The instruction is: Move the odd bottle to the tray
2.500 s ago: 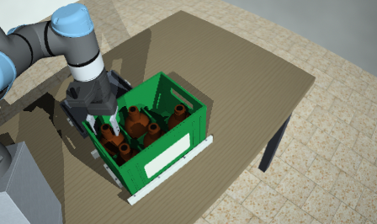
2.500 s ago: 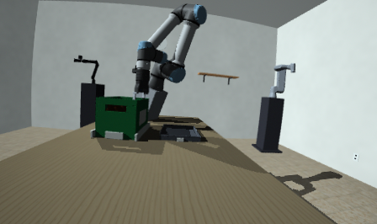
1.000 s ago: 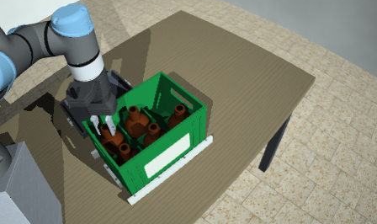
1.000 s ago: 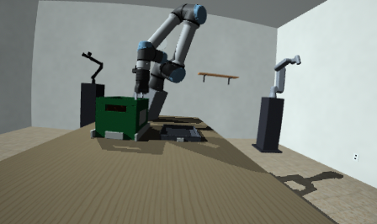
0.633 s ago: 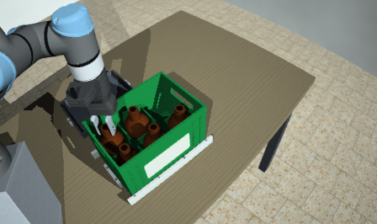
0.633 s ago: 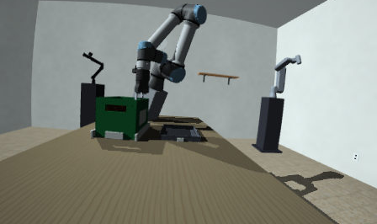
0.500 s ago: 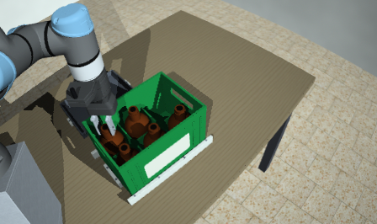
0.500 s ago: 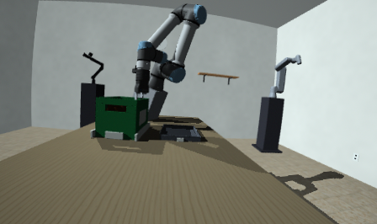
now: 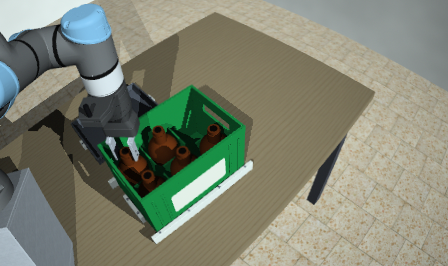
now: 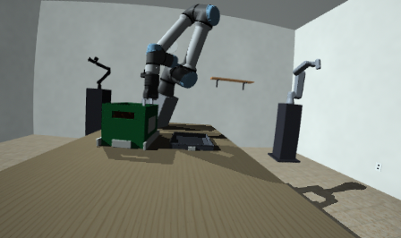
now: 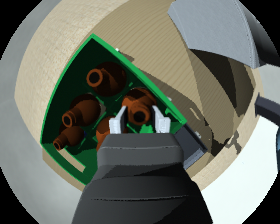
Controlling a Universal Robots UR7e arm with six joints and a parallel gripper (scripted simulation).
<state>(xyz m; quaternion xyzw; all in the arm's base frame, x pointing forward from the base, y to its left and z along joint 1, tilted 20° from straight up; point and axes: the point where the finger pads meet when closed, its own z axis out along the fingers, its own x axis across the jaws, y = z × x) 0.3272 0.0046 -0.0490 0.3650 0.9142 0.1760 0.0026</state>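
My gripper is now 90 mm short of the crate, 40 mm to the left of it and 80 mm above it. The rest, counted from my hand: dark grey tray (60 mm ahead, 250 mm to the left, 150 mm below).
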